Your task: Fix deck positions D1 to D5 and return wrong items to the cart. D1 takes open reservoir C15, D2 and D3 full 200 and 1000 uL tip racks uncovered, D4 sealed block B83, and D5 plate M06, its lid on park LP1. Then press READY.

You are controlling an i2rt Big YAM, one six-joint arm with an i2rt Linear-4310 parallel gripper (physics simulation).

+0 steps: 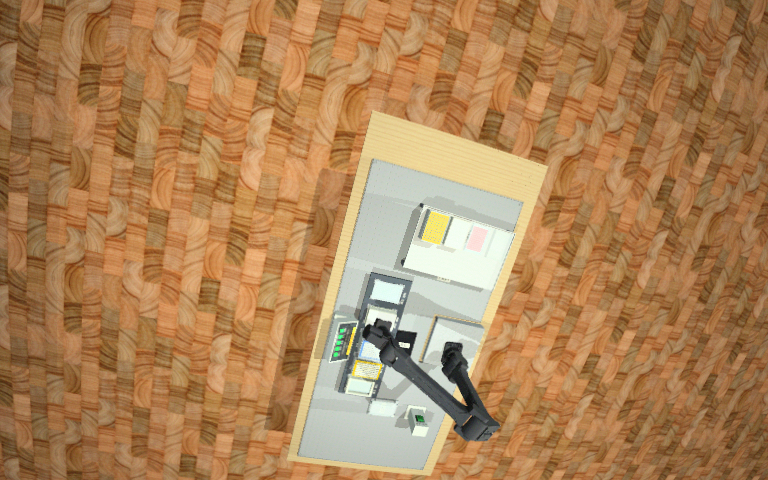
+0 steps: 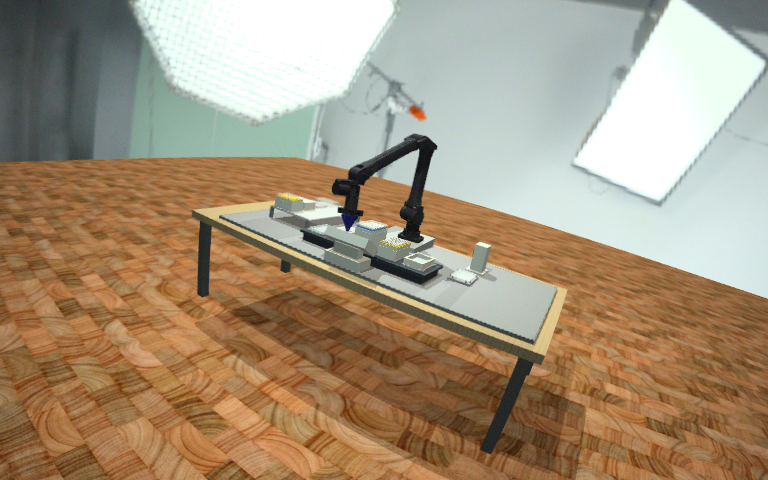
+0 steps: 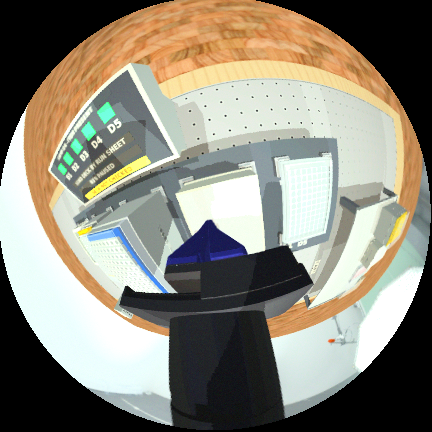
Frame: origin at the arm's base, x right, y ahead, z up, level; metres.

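Where they show: gripper, fingertip midpoint: (image 1: 375,322) (image 2: 347,231) (image 3: 209,223); arm's base, origin of the base link: (image 1: 451,352) (image 2: 410,238).
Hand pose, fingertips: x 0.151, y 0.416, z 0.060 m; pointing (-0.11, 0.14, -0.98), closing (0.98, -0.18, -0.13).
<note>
Things, the pixels of their centre, and the offset from my fingertips. "*": a spot on its surface instead.
- white block, body centre: (image 3: 227,225) (image 1: 380,318) dx +0.015, dy -0.021, dz -0.021 m
- clear gridded plate, body centre: (image 3: 308,202) (image 1: 387,292) (image 2: 324,229) dx +0.138, dy -0.032, dz -0.035 m
- blue-rimmed tip rack, body centre: (image 3: 128,271) (image 2: 372,226) (image 1: 374,350) dx -0.109, dy -0.010, dz +0.049 m
- yellow-rimmed tip rack, body centre: (image 3: 107,246) (image 2: 394,248) (image 1: 366,366) dx -0.232, dy +0.001, dz -0.009 m
- open reservoir, body centre: (image 3: 90,244) (image 2: 419,261) (image 1: 359,385) dx -0.355, dy +0.013, dz -0.026 m
- cart, body centre: (image 3: 353,258) (image 1: 458,248) (image 2: 316,214) dx +0.380, dy -0.318, dz -0.056 m
- yellow-topped rack, body centre: (image 1: 435,228) (image 2: 289,197) dx +0.467, dy -0.165, dz +0.029 m
- pink-topped item, body centre: (image 1: 477,239) (image 3: 362,269) dx +0.441, dy -0.379, dz -0.016 m
- tilted screen, surface spot: (image 3: 125,107) * dx -0.017, dy +0.136, dz +0.034 m
- flat pale piece, body centre: (image 2: 463,275) (image 1: 383,408) dx -0.523, dy -0.137, dz -0.075 m
- upright box, body centre: (image 2: 480,257) (image 3: 127,302) (image 1: 417,421) dx -0.547, dy -0.317, dz -0.024 m
- dark pad, surface spot: (image 1: 406,336) * dx -0.096, dy -0.177, dz -0.081 m
My gripper (image 2: 348,228) (image 3: 209,223) is shut and empty, its blue fingertips pointing down over the white block (image 3: 225,195) in D4; whether they touch is unclear. On the dark deck (image 1: 403,294) (image 2: 424,276) (image 3: 271,200), a clear gridded plate (image 1: 389,290) (image 3: 307,200) lies in D5. Beside the block stand a blue-rimmed tip rack (image 2: 371,226) (image 3: 120,255), a yellow-rimmed tip rack (image 1: 367,370) (image 2: 394,243) and an open reservoir (image 1: 359,386) (image 2: 419,260). The cart (image 1: 447,267) (image 3: 342,245) carries a yellow-topped rack (image 1: 436,228) (image 2: 289,200) (image 3: 398,227) and a pink-topped item (image 1: 477,238).
A tilted screen (image 1: 341,341) (image 3: 125,107) stands beside the deck, with green squares for D1 to D5. A flat pale piece (image 1: 382,406) (image 2: 464,276) lies past the reservoir. An upright box (image 1: 419,424) (image 2: 480,257) stands near it. A dark pad (image 1: 406,336) lies beside the deck.
</note>
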